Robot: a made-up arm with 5 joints. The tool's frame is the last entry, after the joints. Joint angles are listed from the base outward. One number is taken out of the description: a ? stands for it. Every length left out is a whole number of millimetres.
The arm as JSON. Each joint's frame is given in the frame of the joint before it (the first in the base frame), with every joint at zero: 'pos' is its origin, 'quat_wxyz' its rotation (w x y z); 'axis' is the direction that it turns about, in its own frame. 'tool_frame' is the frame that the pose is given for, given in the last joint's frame.
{
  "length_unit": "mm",
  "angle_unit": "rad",
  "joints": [
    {
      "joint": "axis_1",
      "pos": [
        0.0,
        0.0,
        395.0
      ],
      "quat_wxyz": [
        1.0,
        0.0,
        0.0,
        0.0
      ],
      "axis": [
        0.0,
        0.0,
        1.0
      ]
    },
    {
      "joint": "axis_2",
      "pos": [
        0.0,
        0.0,
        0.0
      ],
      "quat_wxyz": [
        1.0,
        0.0,
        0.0,
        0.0
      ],
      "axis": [
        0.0,
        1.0,
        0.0
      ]
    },
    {
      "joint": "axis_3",
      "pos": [
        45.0,
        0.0,
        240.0
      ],
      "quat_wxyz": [
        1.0,
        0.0,
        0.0,
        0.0
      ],
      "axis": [
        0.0,
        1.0,
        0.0
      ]
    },
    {
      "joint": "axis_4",
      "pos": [
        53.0,
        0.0,
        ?
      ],
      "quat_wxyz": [
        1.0,
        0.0,
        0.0,
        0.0
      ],
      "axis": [
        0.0,
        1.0,
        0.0
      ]
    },
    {
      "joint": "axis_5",
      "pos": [
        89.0,
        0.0,
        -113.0
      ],
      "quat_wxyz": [
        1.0,
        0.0,
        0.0,
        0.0
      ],
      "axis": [
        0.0,
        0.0,
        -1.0
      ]
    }
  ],
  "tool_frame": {
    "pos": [
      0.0,
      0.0,
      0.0
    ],
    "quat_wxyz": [
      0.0,
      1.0,
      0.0,
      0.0
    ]
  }
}
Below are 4 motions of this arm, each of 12 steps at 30 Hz.
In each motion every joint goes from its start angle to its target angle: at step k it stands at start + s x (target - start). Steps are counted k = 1, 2, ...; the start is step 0. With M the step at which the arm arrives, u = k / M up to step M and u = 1 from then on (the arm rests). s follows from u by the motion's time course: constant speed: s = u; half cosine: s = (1 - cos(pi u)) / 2; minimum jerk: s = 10 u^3 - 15 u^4 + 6 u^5.
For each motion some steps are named. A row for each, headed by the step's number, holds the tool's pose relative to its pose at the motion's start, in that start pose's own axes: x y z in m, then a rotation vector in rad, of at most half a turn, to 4 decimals.
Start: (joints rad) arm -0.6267 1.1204 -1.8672 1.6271 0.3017
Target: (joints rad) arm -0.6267 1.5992 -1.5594 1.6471 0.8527
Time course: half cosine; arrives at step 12
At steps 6, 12:
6: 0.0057 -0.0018 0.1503 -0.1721 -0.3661 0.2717
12: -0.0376 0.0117 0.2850 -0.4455 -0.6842 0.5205

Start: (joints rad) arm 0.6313 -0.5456 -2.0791 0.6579 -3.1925
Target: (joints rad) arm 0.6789 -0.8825 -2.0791 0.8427 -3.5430
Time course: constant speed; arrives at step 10
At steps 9, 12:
9: -0.0433 -0.0065 -0.1490 -0.0092 -0.1424 -0.2957
12: -0.0454 -0.0079 -0.1661 -0.0073 -0.1584 -0.3281

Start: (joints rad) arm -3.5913 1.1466 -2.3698 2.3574 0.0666
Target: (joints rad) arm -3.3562 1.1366 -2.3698 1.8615 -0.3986
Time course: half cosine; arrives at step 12
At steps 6, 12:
6: 0.0184 -0.0537 -0.0240 -0.1125 0.2483 -0.2941
12: 0.0260 -0.1144 -0.0470 -0.2679 0.4733 -0.6050

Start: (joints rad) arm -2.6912 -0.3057 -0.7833 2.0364 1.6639
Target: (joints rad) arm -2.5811 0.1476 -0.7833 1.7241 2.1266
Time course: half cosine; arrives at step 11
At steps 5, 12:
5: -0.0131 -0.0447 0.0053 -0.0519 0.0500 0.1719
12: -0.0320 -0.1014 0.0280 -0.1043 0.1347 0.4037

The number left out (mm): -236.0
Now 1 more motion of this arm.
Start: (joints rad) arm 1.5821 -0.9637 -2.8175 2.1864 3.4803
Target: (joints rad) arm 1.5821 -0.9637 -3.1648 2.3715 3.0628
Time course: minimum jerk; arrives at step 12
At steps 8, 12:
8: 0.0387 -0.0136 -0.0495 -0.0223 -0.1268 -0.3294
12: 0.0507 -0.0178 -0.0603 -0.0212 -0.1620 -0.4166

